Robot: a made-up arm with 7 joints. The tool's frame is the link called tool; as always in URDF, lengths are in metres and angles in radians.
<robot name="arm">
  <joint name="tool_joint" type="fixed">
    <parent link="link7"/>
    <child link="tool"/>
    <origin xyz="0 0 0" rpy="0 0 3.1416"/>
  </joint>
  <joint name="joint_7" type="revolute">
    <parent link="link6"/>
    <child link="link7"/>
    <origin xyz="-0.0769 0.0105 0.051" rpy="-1.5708 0 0"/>
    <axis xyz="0 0 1"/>
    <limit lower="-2.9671" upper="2.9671" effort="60" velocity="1.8"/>
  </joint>
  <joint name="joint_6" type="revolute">
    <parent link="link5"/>
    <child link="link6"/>
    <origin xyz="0 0.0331 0.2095" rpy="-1.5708 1.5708 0"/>
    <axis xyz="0 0 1"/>
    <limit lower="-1.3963" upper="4.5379" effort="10" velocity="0.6"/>
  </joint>
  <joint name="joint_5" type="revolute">
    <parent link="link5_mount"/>
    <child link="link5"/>
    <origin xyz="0.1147 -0.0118 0.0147" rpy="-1.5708 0 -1.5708"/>
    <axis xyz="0 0 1"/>
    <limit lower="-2.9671" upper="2.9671" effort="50" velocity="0.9"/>
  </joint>
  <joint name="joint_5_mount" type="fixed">
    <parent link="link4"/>
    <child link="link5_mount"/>
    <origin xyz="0.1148 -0.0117 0.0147" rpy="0 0 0"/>
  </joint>
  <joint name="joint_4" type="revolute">
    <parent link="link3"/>
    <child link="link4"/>
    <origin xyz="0.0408 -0.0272 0.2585" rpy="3.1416 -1.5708 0"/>
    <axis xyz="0 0 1"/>
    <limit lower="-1.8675" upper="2.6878" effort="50" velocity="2.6"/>
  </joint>
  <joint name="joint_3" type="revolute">
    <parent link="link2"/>
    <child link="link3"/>
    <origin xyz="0 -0.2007 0.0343" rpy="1.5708 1.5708 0"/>
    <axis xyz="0 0 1"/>
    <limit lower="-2.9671" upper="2.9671" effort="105" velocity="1.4"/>
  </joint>
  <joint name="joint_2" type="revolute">
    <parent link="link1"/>
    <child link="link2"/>
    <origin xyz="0 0.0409 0.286" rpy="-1.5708 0 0"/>
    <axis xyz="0 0 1"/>
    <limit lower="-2.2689" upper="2.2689" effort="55" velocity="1.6"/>
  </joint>
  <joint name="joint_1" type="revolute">
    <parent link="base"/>
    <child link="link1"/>
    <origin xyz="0 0 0.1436" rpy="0 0 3.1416"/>
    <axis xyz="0 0 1"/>
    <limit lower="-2.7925" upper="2.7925" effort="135" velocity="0.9"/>
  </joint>
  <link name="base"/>
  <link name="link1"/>
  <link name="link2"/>
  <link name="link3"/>
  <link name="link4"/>
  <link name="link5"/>
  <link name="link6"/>
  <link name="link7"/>
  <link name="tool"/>
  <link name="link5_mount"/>
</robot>
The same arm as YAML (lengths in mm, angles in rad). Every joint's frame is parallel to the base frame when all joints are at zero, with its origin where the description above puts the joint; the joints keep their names.
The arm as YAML. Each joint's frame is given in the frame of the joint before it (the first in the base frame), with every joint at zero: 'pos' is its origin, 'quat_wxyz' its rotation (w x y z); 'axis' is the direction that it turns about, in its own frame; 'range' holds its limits. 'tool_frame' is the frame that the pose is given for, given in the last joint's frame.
length_unit: mm
angle_unit: rad
joints:
  - joint: joint_1
    pos: [0.0, 0.0, 143.6]
    quat_wxyz: [1.0, 0.0, 0.0, 0.0]
    axis: "+z"
    range: [-2.7925, 2.7925]
  - joint: joint_2
    pos: [0.0, -40.9, 286.0]
    quat_wxyz: [1.0, 0.0, 0.0, 0.0]
    axis: "-y"
    range: [-2.2689, 2.2689]
  - joint: joint_3
    pos: [0.0, -34.3, 200.7]
    quat_wxyz: [1.0, 0.0, 0.0, 0.0]
    axis: "+z"
    range: [-2.9671, 2.9671]
  - joint: joint_4
    pos: [27.2, 40.8, 258.5]
    quat_wxyz: [1.0, 0.0, 0.0, 0.0]
    axis: "+y"
    range: [-1.8675, 2.6878]
  - joint: joint_5
    pos: [-23.5, 29.4, 229.5]
    quat_wxyz: [1.0, 0.0, 0.0, 0.0]
    axis: "+z"
    range: [-2.9671, 2.9671]
  - joint: joint_6
    pos: [0.0, -33.1, 209.5]
    quat_wxyz: [1.0, 0.0, 0.0, 0.0]
    axis: "-y"
    range: [-1.3963, 4.5379]
  - joint: joint_7
    pos: [10.5, -51.0, 76.9]
    quat_wxyz: [1.0, 0.0, 0.0, 0.0]
    axis: "+x"
    range: [-2.9671, 2.9671]
tool_frame:
  pos: [0.0, 0.0, 0.0]
  quat_wxyz: [0.000013, -0.707105, 0.0, -0.707108]

